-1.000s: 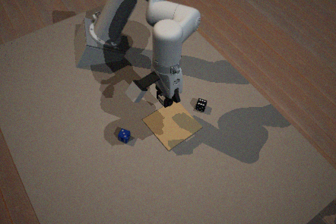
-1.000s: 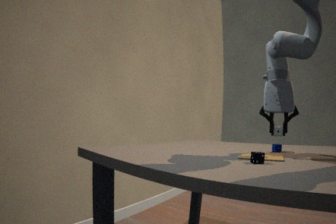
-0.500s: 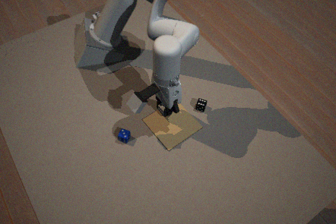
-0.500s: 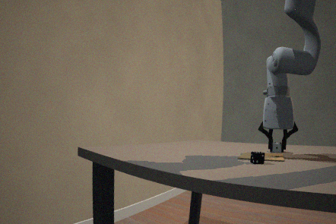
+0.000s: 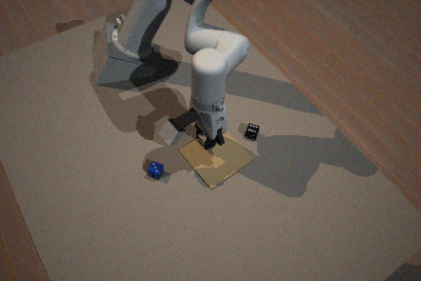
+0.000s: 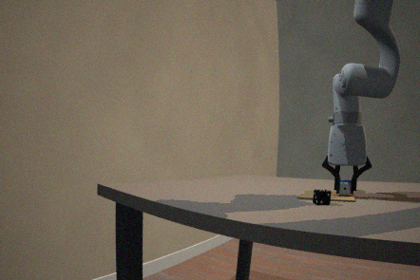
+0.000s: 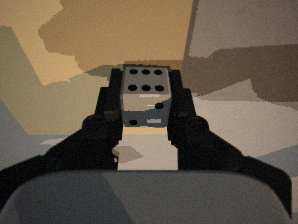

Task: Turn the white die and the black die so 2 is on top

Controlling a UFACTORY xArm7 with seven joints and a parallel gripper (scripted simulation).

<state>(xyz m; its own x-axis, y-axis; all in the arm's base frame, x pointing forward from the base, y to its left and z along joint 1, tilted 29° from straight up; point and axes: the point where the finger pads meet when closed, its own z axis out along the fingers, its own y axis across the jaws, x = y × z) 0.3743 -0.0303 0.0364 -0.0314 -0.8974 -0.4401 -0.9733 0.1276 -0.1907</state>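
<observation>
Right now my hand is 1 cm above the white die. The rest, counted from my hand: blue die 1 cm behind, 15 cm to the right, 2 cm below; black die 5 cm ahead, 12 cm to the left, 2 cm below; tan mat 4 cm ahead, 3 cm below.
</observation>
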